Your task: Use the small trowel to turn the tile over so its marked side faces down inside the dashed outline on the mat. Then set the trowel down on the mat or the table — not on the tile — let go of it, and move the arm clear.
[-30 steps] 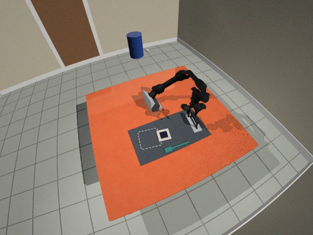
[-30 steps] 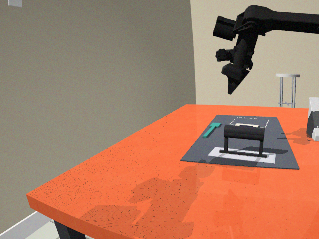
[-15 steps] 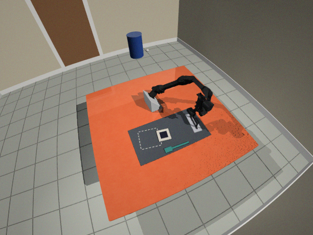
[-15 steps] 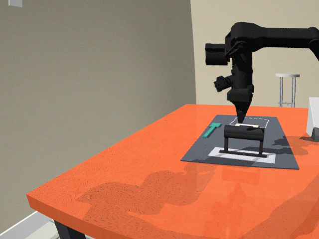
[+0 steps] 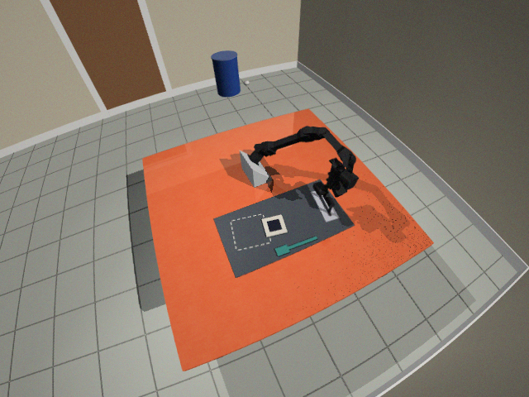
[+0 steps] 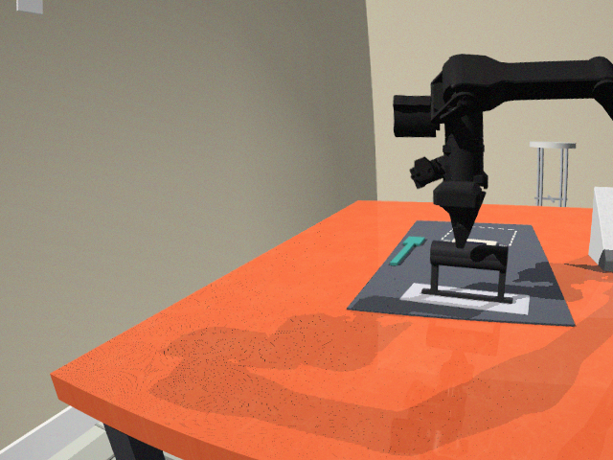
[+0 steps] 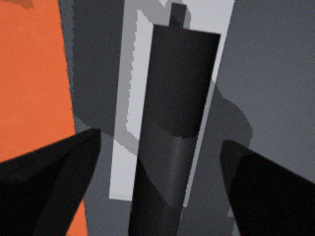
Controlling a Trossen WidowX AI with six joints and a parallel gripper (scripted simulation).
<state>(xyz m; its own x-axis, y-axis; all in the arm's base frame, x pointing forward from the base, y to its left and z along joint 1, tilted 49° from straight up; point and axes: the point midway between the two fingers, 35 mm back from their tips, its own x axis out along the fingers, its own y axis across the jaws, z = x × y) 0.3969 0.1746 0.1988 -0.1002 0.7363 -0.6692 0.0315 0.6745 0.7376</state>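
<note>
Right now the trowel is 50 mm below my gripper tip and 30 mm behind it. Also, from my gripper tip: dark grey mat (250 mm to the right, 110 mm below); tile (300 mm to the right, 90 mm below); teal flat tool (270 mm to the right, 140 mm ahead, 90 mm below).
</note>
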